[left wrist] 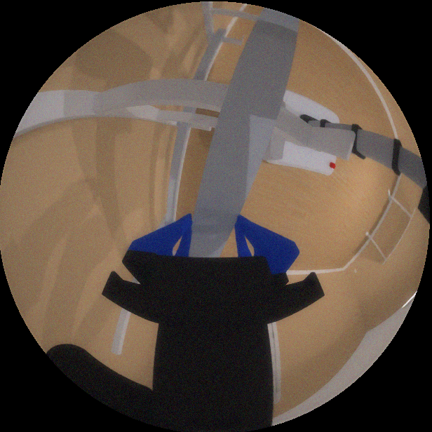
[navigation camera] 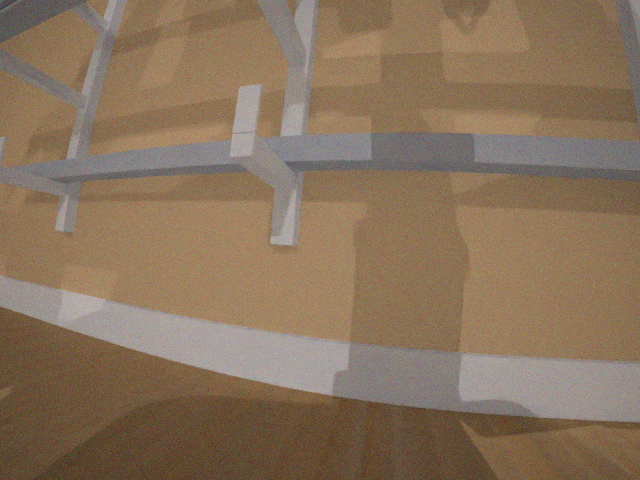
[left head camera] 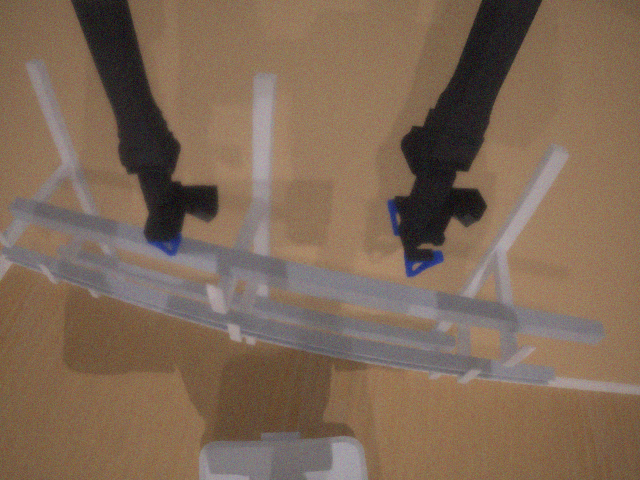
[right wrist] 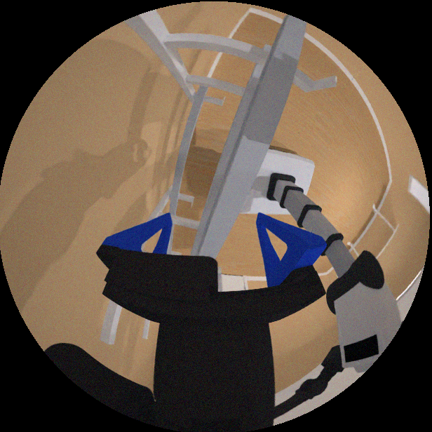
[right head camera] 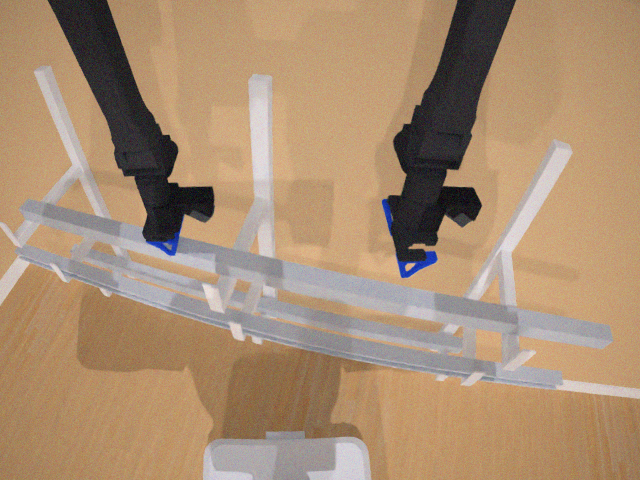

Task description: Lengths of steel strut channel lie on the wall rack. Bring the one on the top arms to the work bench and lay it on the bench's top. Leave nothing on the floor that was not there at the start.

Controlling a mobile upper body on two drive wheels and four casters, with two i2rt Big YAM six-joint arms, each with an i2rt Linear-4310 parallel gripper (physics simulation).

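The top strut is a long grey channel lying across the upper arms of the white wall rack. My left gripper is shut on this strut, left of the rack's middle upright; the blue fingers touch both its sides. My right gripper is open and empty. It hangs on the wall side of the strut, between the middle and right uprights, apart from it in the head views. The work bench cannot be made out.
Lower struts lie on rack arms below the top one. Upturned arm tips stand on the near side. My white base is at the bottom of the head views. A white skirting strip runs along the wall's foot.
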